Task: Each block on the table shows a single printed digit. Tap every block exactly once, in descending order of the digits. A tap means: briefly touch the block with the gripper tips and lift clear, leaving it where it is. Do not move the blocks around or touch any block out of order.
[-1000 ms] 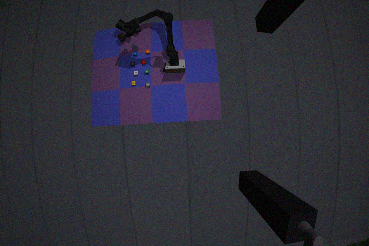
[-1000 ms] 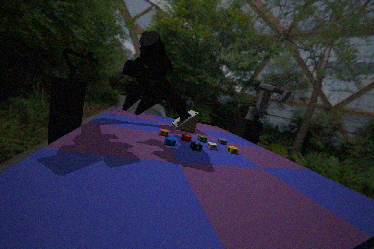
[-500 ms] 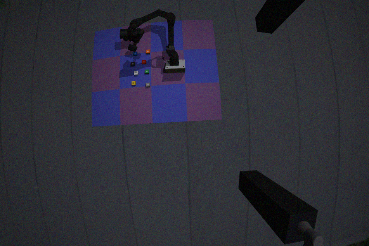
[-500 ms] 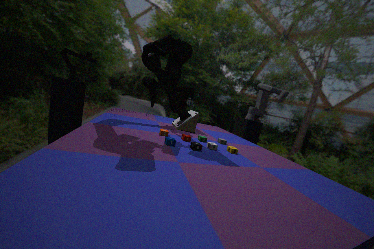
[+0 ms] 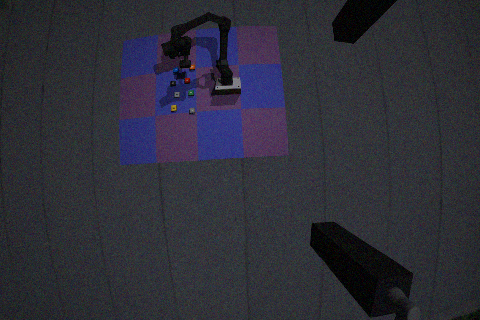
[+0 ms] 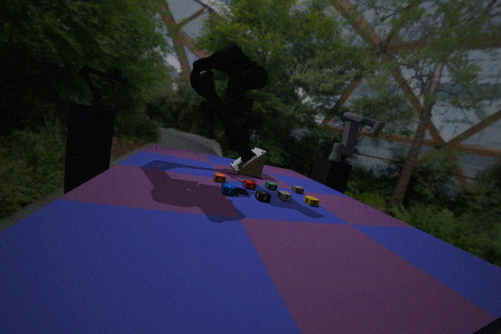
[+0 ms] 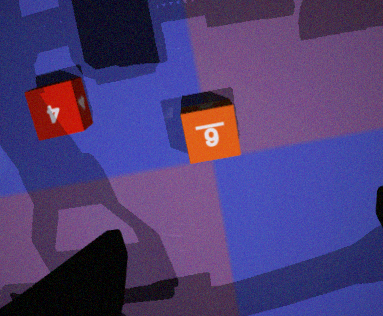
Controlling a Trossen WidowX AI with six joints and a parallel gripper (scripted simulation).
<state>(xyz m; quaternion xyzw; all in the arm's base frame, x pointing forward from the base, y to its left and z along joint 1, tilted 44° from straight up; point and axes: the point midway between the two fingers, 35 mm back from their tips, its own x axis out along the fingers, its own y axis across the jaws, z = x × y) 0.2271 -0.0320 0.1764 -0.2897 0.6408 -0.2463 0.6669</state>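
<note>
Now: gripper tip 11 cm short of the yellow block, 28 cm to the right of it and 11 cm above it. Also, from my gripper tip: red block (3 cm ahead, 10 cm to the left, 11 cm below); then orange block (1 cm to the left, 11 cm below); then blue block (11 cm ahead, 2 cm to the left, 11 cm below).
</note>
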